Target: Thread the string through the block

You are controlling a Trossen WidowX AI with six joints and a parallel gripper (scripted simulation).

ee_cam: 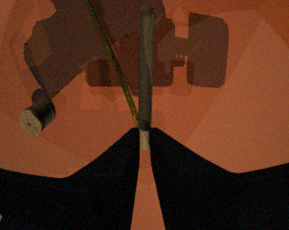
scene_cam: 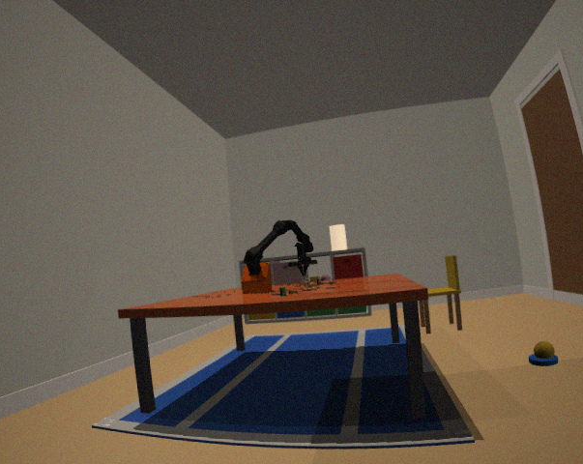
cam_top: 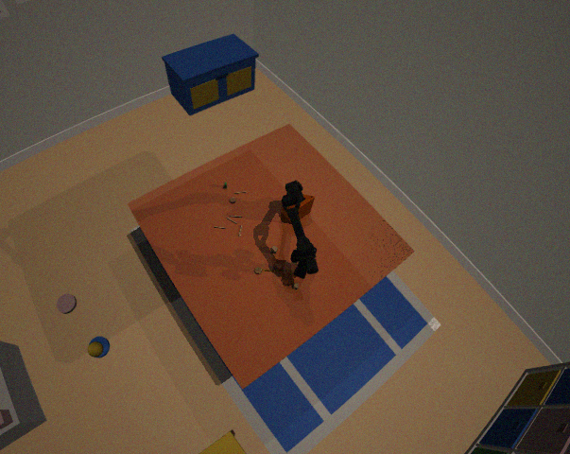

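Now: gripper tip 5 cm short of the wooden block, 20 cm to the left of it and 4 cm above it. From my gripper tip the other things lie so: green object 1 cm ahead, 73 cm to the right, 4 cm below; then thin wooden stick 1 cm ahead, 1 cm to the right.
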